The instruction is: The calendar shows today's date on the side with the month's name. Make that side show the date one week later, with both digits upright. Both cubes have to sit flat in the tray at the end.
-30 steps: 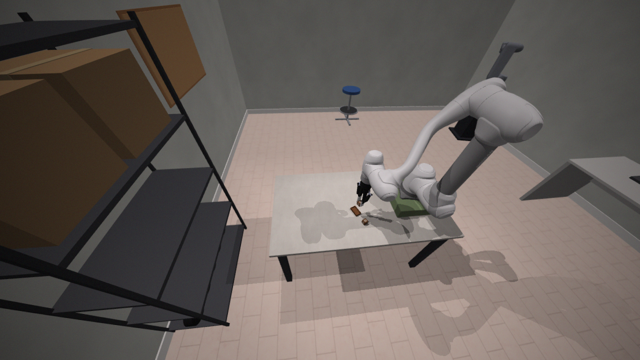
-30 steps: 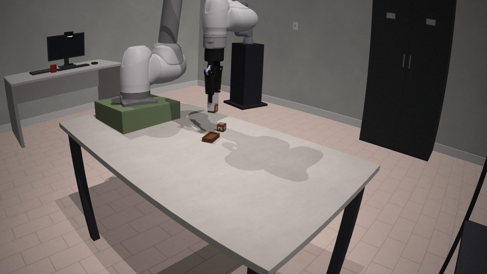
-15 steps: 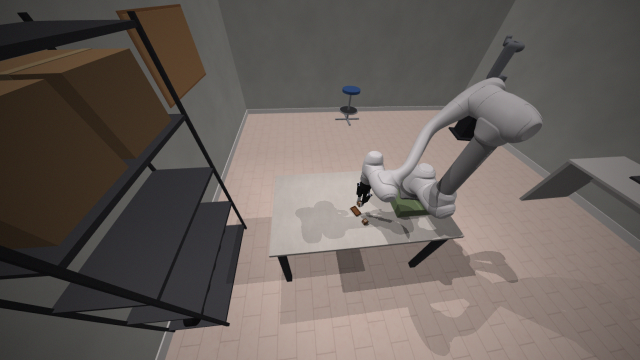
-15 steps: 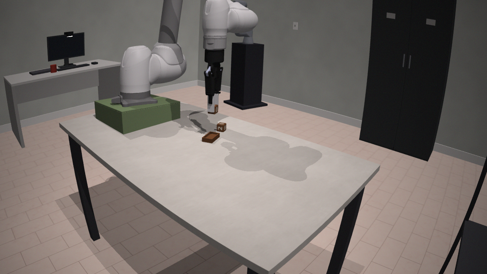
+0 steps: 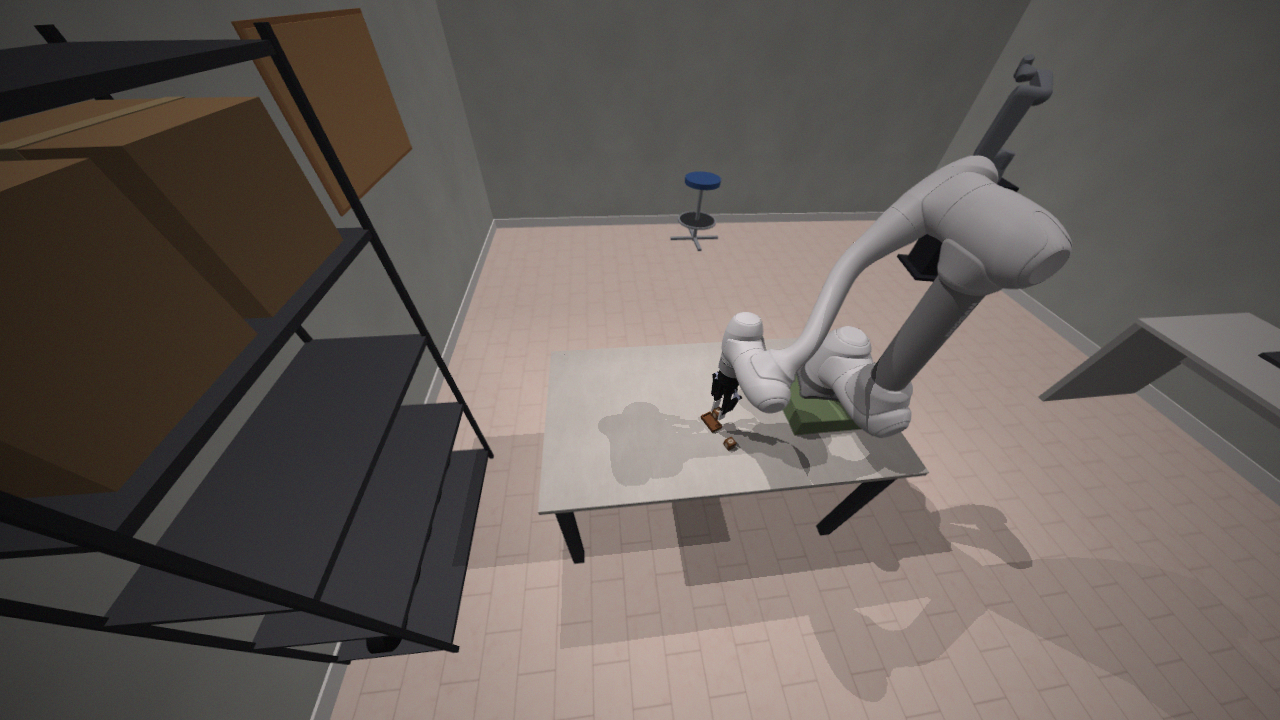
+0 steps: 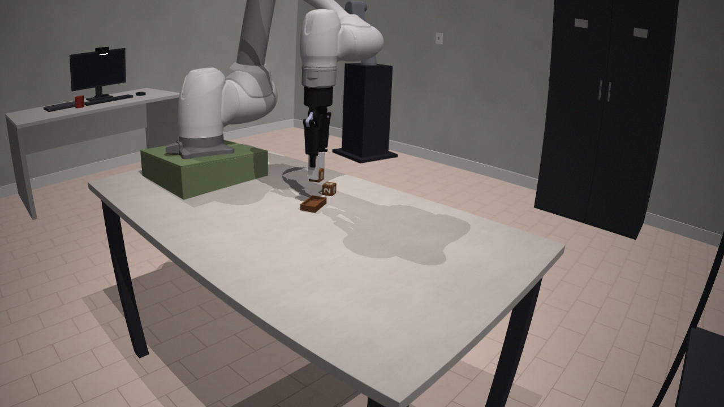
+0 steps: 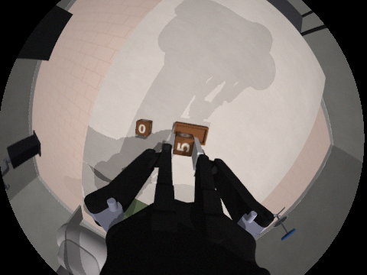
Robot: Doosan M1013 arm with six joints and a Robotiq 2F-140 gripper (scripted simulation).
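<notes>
Now: the brown tray 1 cm ahead of my hand, 1 cm to the right of it and 10 cm below it. Round my hand: brown cube: 3 cm below.
</notes>
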